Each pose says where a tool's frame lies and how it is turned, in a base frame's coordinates. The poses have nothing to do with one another.
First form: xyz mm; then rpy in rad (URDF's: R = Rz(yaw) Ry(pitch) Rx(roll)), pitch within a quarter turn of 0, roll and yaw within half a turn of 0.
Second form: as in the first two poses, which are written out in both.
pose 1, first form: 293.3, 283.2, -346.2, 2.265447, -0.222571, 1.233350
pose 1, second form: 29.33, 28.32, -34.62, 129.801, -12.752, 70.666
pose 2, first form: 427.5, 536.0, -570.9, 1.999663, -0.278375, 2.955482
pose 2, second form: 42.75, 53.60, -57.09, 114.572, -15.950, 169.337
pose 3, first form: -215.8, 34.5, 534.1, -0.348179, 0.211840, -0.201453
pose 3, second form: -21.58, 3.45, 53.41, -19.949, 12.138, -11.542
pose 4, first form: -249.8, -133.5, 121.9, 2.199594, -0.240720, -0.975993
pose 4, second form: -24.98, -13.35, 12.19, 126.027, -13.792, -55.920
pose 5, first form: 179.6, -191.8, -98.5, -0.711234, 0.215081, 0.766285
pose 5, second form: 17.96, -19.18, -9.85, -40.751, 12.323, 43.905
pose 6, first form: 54.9, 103.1, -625.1, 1.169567, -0.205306, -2.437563
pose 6, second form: 5.49, 10.31, -62.51, 67.011, -11.763, -139.662
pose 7, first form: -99.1, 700.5, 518.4, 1.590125, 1.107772, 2.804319
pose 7, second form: -9.91, 70.05, 51.84, 91.107, 63.471, 160.676
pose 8, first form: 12.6, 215.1, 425.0, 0.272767, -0.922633, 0.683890
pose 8, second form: 1.26, 21.51, 42.50, 15.628, -52.863, 39.184
